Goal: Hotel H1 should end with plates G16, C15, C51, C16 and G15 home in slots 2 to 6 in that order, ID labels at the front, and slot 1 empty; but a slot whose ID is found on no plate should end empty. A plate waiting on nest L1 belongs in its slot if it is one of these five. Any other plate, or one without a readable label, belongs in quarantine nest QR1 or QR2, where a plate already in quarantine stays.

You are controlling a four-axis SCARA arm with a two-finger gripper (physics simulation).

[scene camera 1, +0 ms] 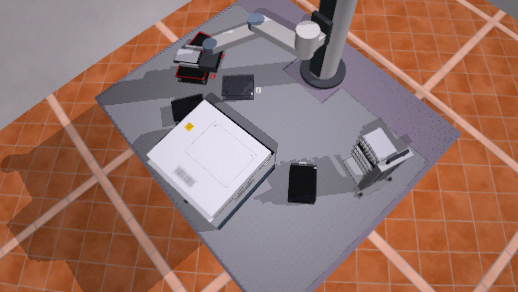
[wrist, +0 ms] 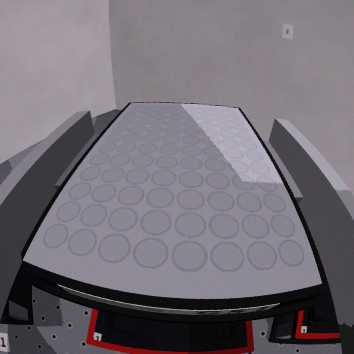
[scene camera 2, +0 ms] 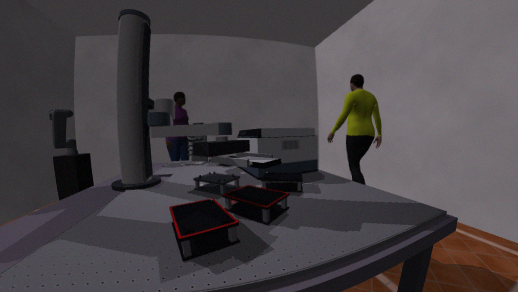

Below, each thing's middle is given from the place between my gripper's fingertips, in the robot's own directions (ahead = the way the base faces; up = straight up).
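There is a black plate (wrist: 177, 212), and my gripper is 10 mm above it, 10 mm past it and 20 mm to the right of it. As for the white device (scene camera 1: 262, 171), I find it 50 mm below my hand, 240 mm ahead of it and 560 mm to the left of it.
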